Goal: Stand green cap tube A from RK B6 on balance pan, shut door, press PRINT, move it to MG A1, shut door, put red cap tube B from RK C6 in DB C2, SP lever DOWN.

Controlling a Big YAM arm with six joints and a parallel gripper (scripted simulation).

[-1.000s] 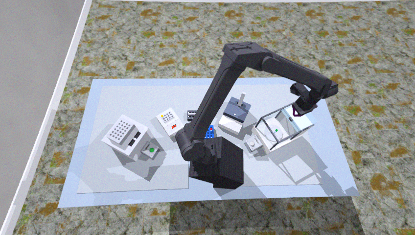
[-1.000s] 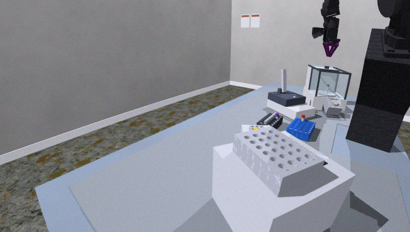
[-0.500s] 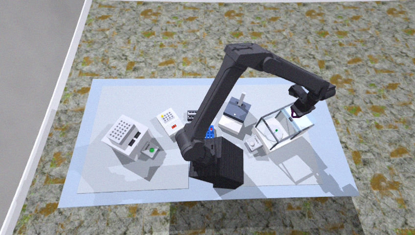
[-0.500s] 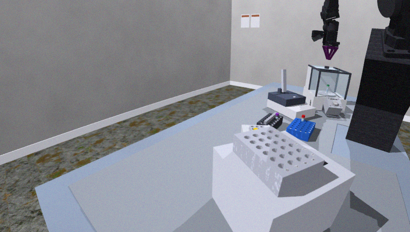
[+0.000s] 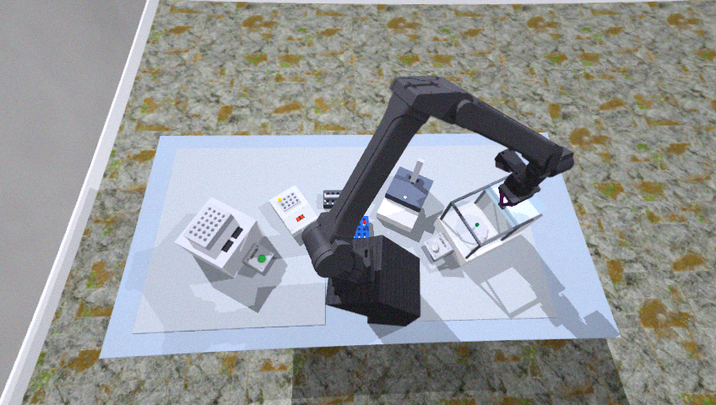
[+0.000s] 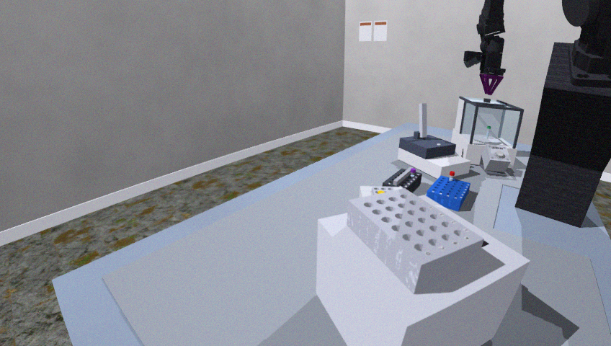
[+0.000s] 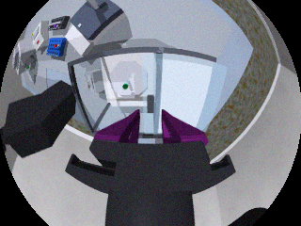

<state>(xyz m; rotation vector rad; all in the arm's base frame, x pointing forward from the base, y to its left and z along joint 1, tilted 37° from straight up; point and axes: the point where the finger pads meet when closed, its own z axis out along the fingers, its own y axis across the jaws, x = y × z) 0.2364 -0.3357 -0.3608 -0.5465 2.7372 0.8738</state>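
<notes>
Right now my hand is 10 mm short of the balance door, 30 mm to the left of it and 40 mm above it. From my hand the other things lie so: white print key 80 mm behind, 190 mm to the left, 180 mm below; then SP lever 180 mm ahead, 240 mm to the left, 100 mm below; then round pan 20 mm behind, 60 mm to the left, 170 mm below.
</notes>
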